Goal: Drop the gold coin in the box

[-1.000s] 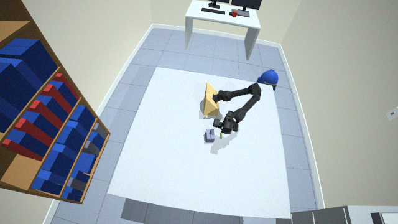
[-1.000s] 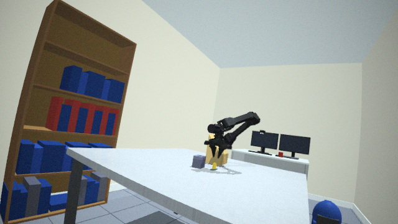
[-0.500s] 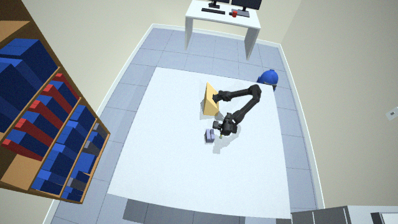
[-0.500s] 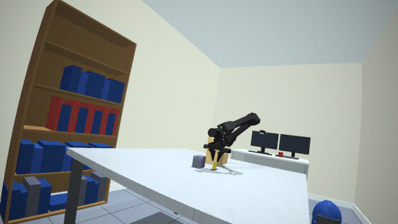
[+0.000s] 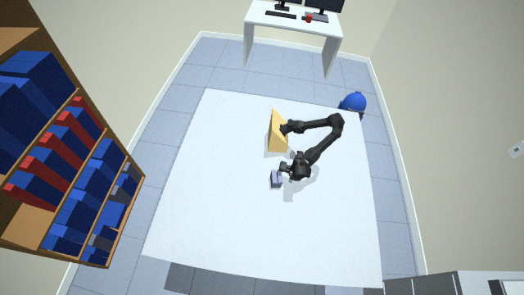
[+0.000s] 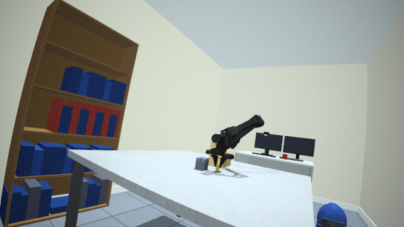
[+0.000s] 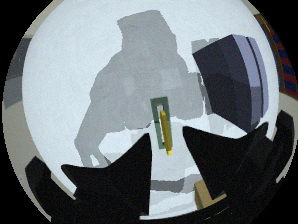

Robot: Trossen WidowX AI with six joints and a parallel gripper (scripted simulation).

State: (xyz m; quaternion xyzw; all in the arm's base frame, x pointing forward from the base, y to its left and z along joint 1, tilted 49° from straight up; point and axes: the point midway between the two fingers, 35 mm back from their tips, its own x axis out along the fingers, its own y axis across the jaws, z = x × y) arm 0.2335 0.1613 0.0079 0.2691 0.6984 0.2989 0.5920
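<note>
Now: the gold coin 10 mm below my gripper tip.
</note>
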